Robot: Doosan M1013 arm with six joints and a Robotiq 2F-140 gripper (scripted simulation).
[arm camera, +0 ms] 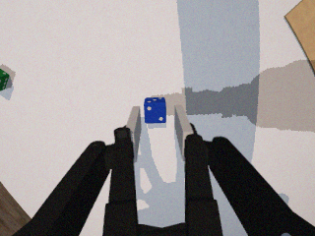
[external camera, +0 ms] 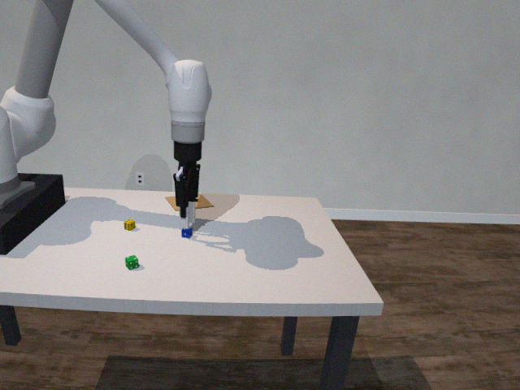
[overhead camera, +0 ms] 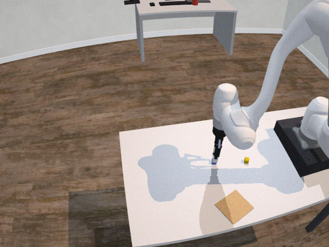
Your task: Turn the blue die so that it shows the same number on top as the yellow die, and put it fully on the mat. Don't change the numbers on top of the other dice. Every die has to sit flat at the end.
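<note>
Now: hand 6 cm above the blue die. From my hand the other things lie so: yellow die: 18 cm behind, 6 cm below, 1 cm to the left; tan mat: 28 cm to the left, 7 cm below, 6 cm behind; green die: 20 cm to the right, 9 cm behind, 6 cm below.
</note>
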